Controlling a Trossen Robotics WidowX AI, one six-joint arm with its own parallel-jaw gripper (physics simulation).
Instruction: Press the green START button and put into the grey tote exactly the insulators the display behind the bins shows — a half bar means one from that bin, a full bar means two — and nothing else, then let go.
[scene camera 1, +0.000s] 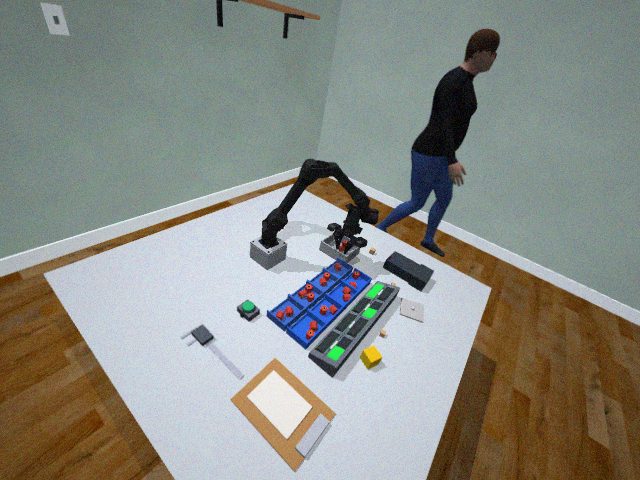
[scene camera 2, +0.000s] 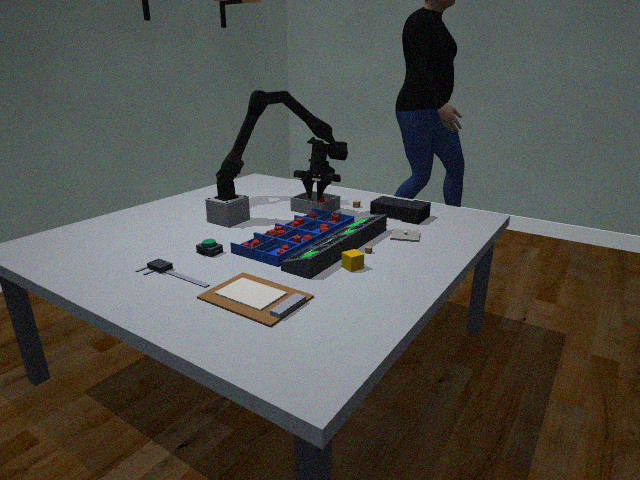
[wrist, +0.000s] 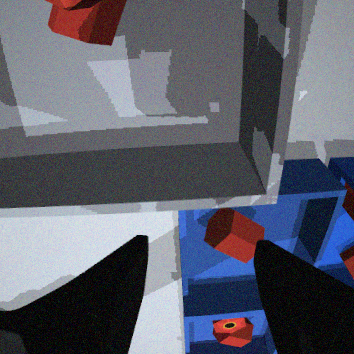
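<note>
The grey tote (scene camera 1: 333, 253) (scene camera 2: 302, 205) (wrist: 125, 175) stands beyond the blue bins (scene camera 1: 295, 336) (scene camera 2: 261, 256) (wrist: 220, 296). Red insulator material (scene camera 1: 344, 244) (scene camera 2: 322, 198) (wrist: 87, 26) shows inside the tote; the exact count is unclear. My gripper (scene camera 1: 342, 246) (scene camera 2: 314, 199) (wrist: 201, 248) is partly open and empty, pointing down at the tote in the scene views. Red insulators (wrist: 235, 235) lie in the bins. The dark display (scene camera 1: 330, 367) (scene camera 2: 309, 267) behind the bins shows three green patches; their exact lengths are hard to read. The green START button (scene camera 1: 248, 306) (scene camera 2: 208, 241) is on the near side of the bins.
A black box (scene camera 1: 408, 269) (scene camera 2: 400, 208), a yellow cube (scene camera 1: 371, 357) (scene camera 2: 353, 259), a light plate (scene camera 1: 412, 310) (scene camera 2: 405, 235) and small tan cubes stand beyond the display. A clipboard (scene camera 1: 279, 403) (scene camera 2: 250, 292) and a caliper (scene camera 1: 202, 334) (scene camera 2: 159, 265) lie nearer. A person (scene camera 1: 447, 116) (scene camera 2: 428, 62) is behind the table.
</note>
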